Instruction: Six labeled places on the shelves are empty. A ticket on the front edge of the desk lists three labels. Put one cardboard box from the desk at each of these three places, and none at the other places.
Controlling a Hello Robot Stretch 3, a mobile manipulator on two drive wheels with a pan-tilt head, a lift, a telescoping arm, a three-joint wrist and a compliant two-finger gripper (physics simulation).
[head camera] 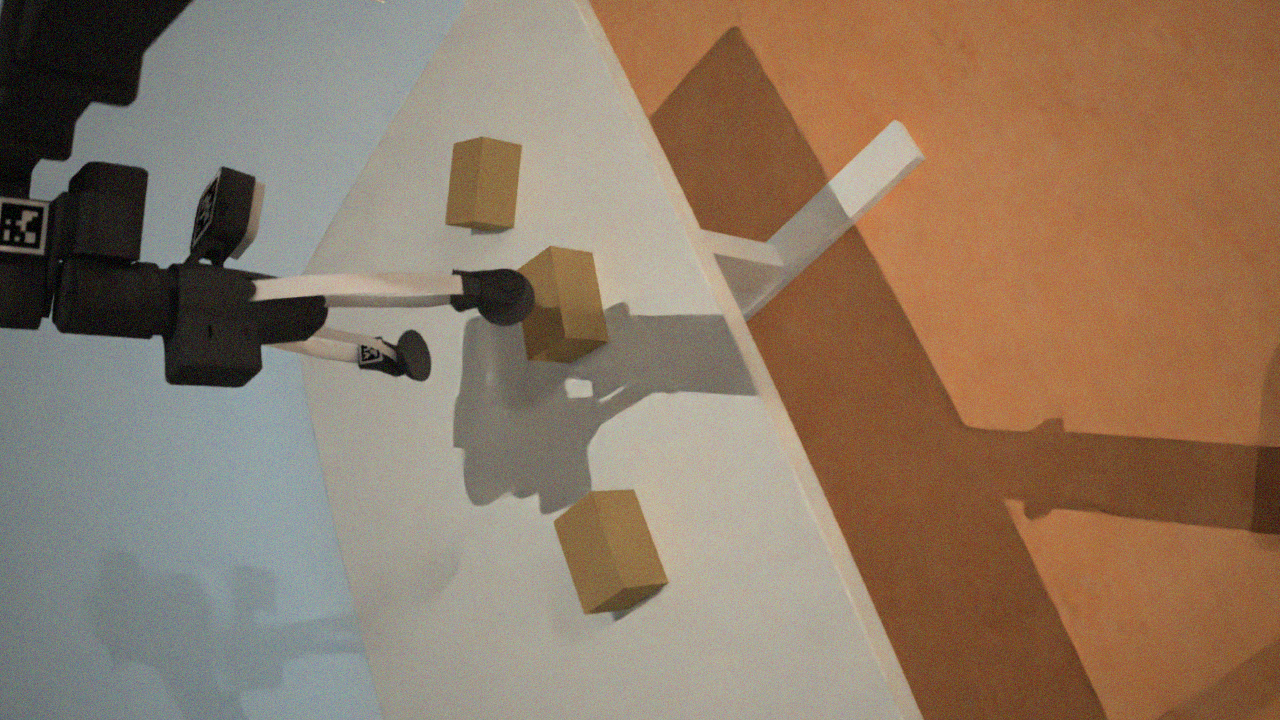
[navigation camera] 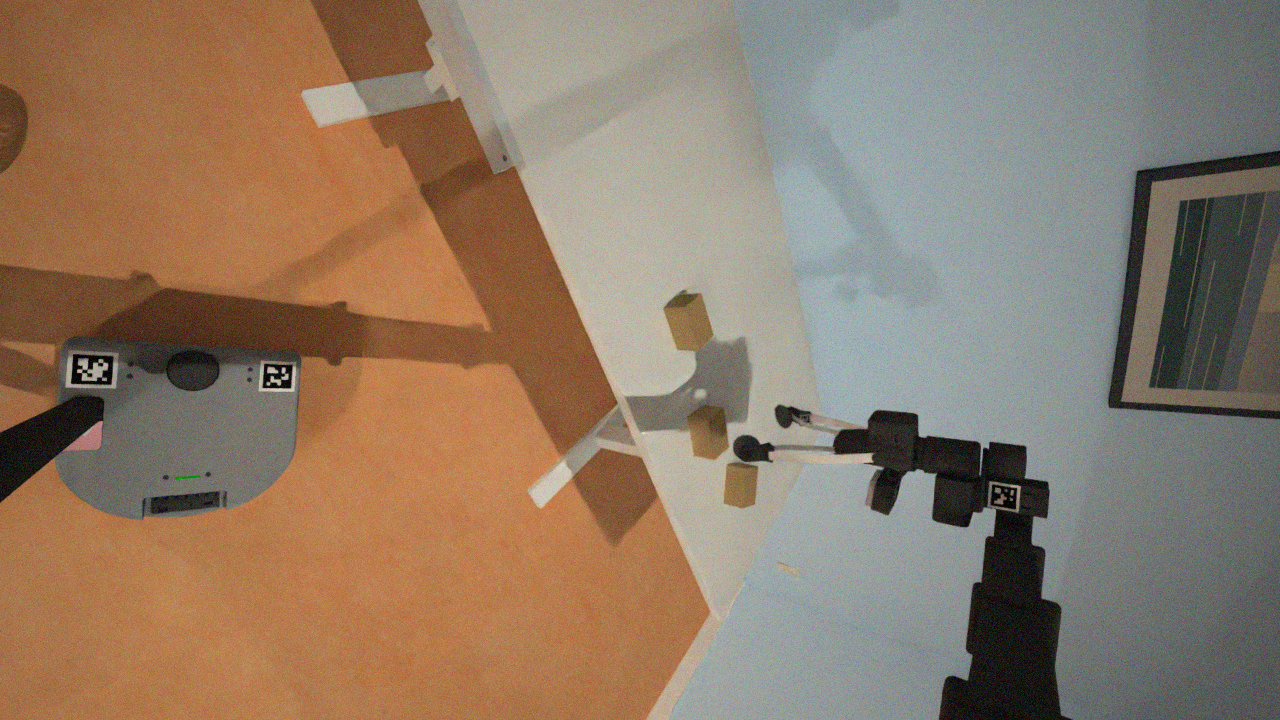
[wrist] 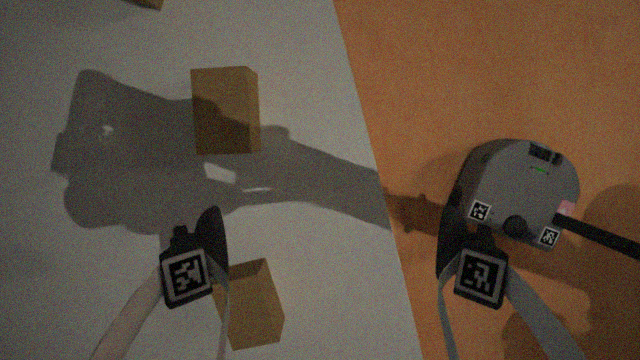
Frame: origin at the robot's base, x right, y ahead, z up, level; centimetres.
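Seen in the pictures: gripper, fingertip midpoint: [head camera: 478, 330] [navigation camera: 755, 429]; robot's base, origin of the base link: [navigation camera: 194, 368].
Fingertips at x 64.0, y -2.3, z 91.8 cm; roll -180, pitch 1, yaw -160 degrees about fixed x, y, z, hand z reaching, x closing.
Offsets run from my fingertips to a thing's top centre. Level surfaces: height alone.
The desk @(dz -19.8 cm) [head camera: 733, 555] [navigation camera: 626, 179] [wrist: 310, 290] has a pale top. Three upright cardboard boxes stand apart on it. The middle box @(dz -14.8, dx +13.5, dy -3.5 cm) [head camera: 565, 304] [navigation camera: 708, 433] [wrist: 225, 110] is partly in the gripper's shadow. A second box @(dz -14.8, dx +4.2, dy +18.0 cm) [head camera: 612, 552] [navigation camera: 688, 322] [wrist: 255, 307] is partly behind the left finger in the wrist view. A third box @(dz -14.8, dx +28.8, dy -16.9 cm) [head camera: 483, 183] [navigation camera: 740, 485] [wrist: 150, 3] is mostly cut off at the top of the wrist view. My gripper [head camera: 459, 325] [navigation camera: 768, 431] [wrist: 330, 231] is open and empty, hanging above the desk. The shelves and a readable ticket do not show.
The grey robot base [navigation camera: 179, 438] [wrist: 525, 195] stands on the orange floor @(dz -91.8 cm) [navigation camera: 268, 608] before the desk. White desk legs [head camera: 836, 210] [navigation camera: 572, 461] reach out at the front. The extended arm [navigation camera: 1011, 591] is beside the blue wall [navigation camera: 877, 626]. A framed picture [navigation camera: 1129, 295] hangs on the wall.
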